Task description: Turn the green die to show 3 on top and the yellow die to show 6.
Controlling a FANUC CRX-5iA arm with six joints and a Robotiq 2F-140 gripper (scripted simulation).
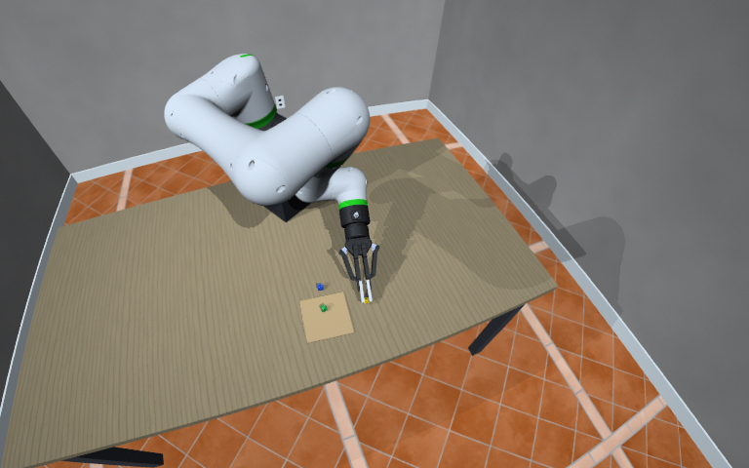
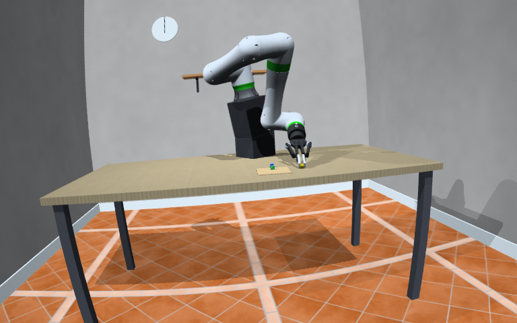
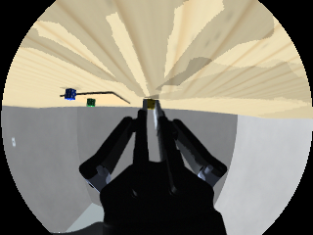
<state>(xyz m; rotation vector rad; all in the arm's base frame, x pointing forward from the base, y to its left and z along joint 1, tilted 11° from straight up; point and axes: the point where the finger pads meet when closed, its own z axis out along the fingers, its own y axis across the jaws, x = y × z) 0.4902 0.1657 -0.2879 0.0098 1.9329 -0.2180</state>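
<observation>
Right now my hand is 130 mm to the left of the green die, 20 mm above it and 10 mm short of it. Round my hand: tan mat (130 mm to the right, 40 mm ahead, 30 mm below); then blue die (130 mm to the right, 60 mm behind, 20 mm below); then yellow die (20 mm below, 20 mm ahead).
</observation>
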